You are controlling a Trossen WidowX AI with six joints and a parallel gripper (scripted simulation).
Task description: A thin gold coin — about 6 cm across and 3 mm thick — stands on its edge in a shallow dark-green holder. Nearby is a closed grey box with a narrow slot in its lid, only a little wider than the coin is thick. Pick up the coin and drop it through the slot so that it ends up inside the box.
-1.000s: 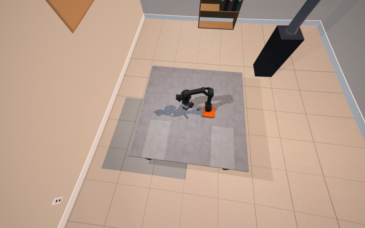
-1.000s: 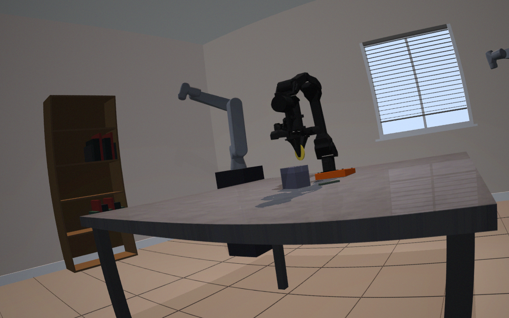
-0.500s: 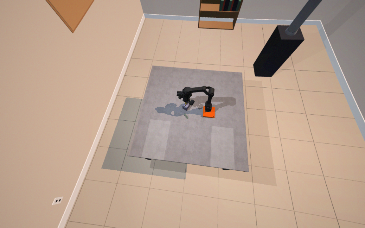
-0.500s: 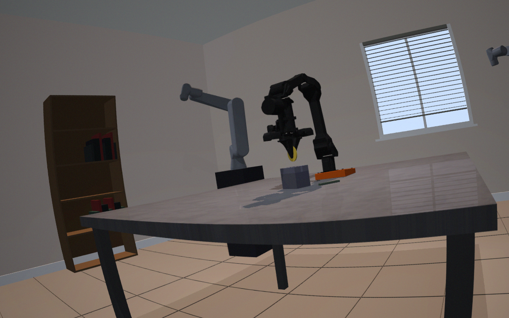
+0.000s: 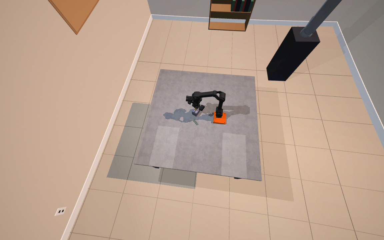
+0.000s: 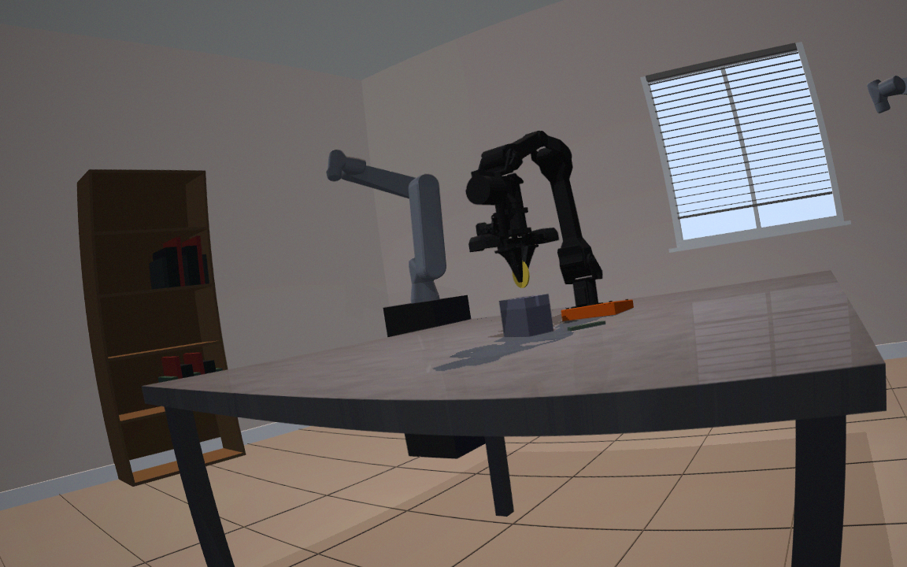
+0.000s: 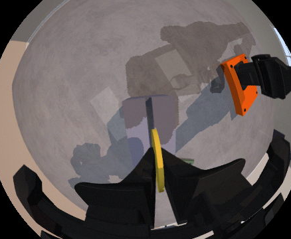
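Now: the gold coin 2 cm above my gripper tip.
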